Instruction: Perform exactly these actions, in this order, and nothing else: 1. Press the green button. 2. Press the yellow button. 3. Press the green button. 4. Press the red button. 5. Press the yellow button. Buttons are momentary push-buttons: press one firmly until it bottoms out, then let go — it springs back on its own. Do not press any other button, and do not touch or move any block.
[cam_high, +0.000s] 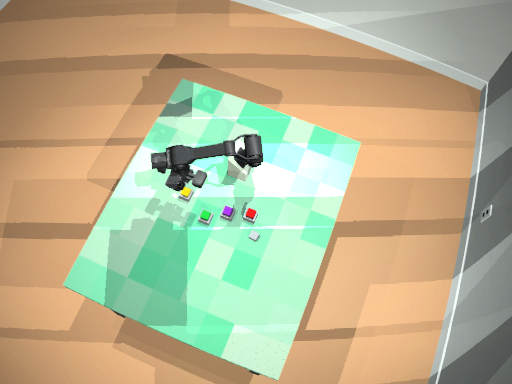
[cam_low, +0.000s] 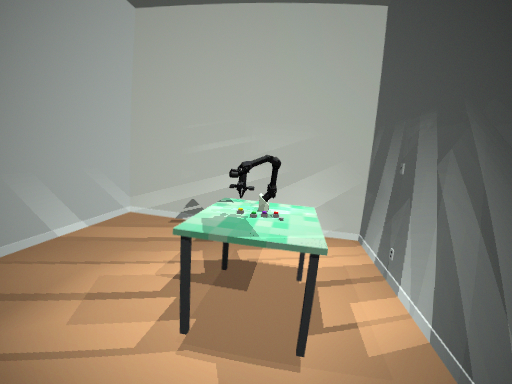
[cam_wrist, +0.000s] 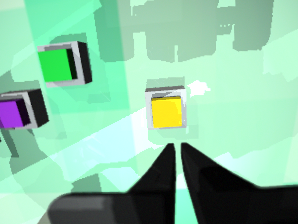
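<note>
Right now the green button is 50 mm ahead of my gripper tip, 120 mm to the left of it and 90 mm below it. Round my gripper tip: red button: 40 mm behind, 280 mm to the left, 90 mm below; then purple button: 10 mm behind, 190 mm to the left, 90 mm below; then yellow button: 90 mm below.
</note>
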